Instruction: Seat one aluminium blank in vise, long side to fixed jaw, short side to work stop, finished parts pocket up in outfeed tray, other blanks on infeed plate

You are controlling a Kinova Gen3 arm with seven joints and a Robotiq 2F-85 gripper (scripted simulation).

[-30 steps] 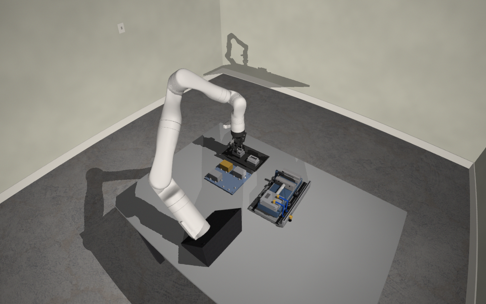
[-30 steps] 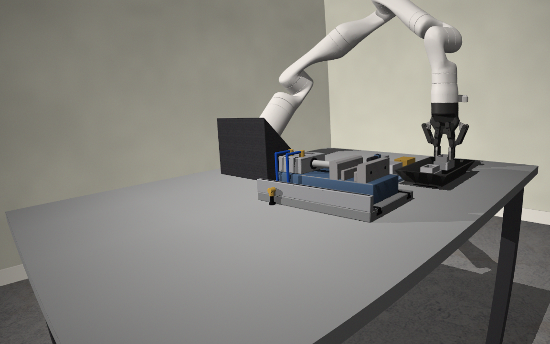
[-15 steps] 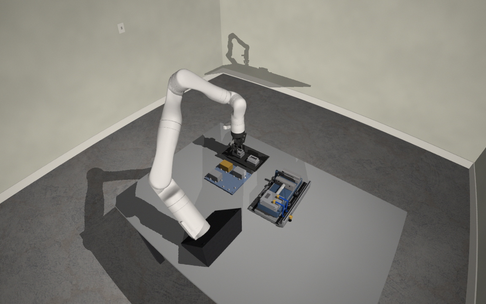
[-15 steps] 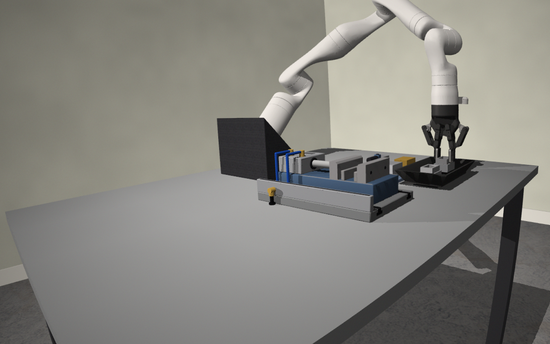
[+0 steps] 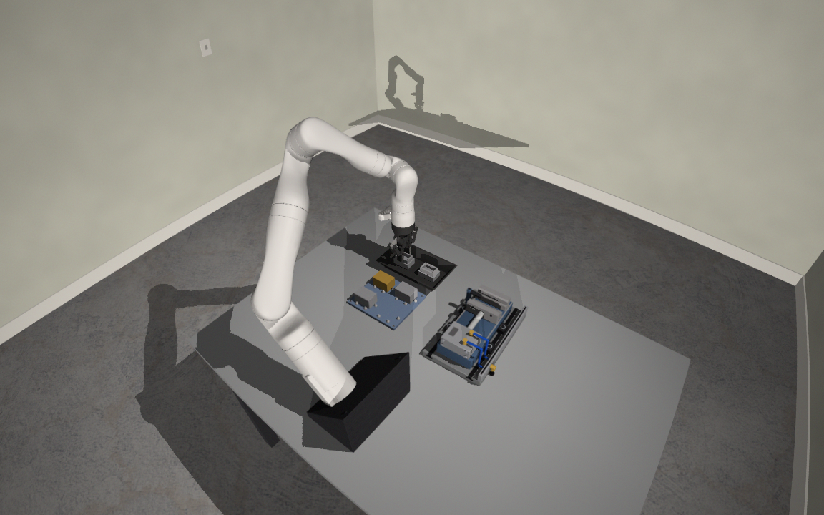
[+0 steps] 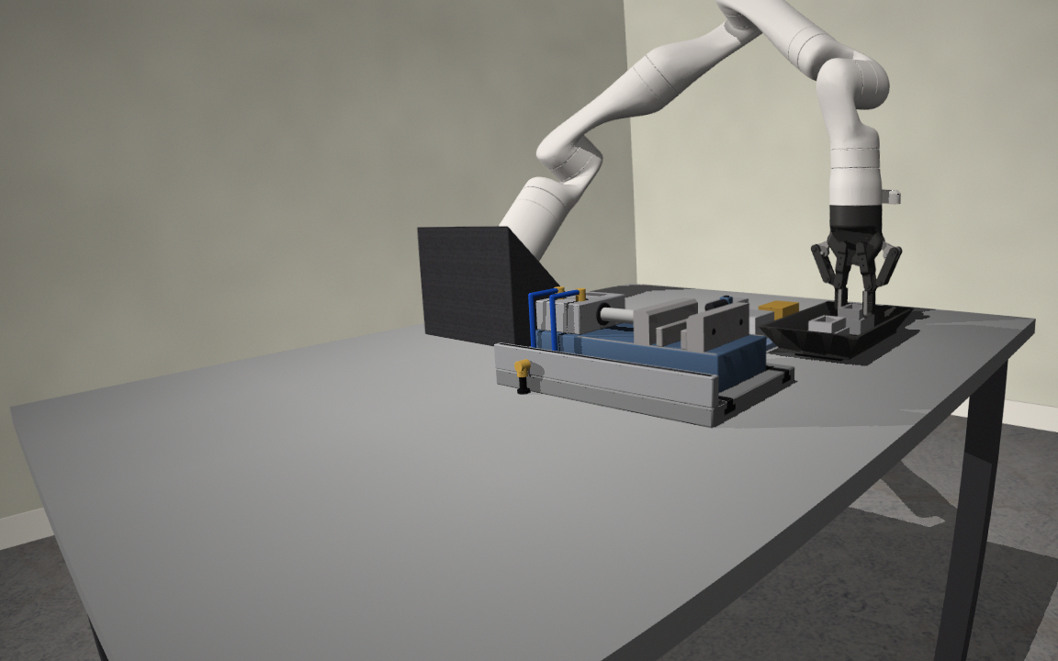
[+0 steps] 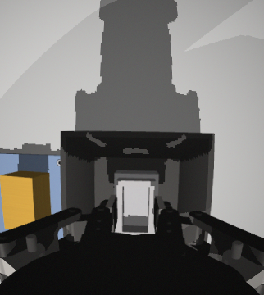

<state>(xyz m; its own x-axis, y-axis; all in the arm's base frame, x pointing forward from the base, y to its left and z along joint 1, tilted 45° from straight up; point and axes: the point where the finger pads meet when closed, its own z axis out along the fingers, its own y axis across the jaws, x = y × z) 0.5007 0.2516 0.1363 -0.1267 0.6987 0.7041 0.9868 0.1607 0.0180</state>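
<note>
My gripper is now 210 mm past the aluminium blank, 30 mm to the left of it and 30 mm above it. The rest, counted from my hand: brass blank (120 mm behind, 20 mm to the right, 30 mm below).
</note>
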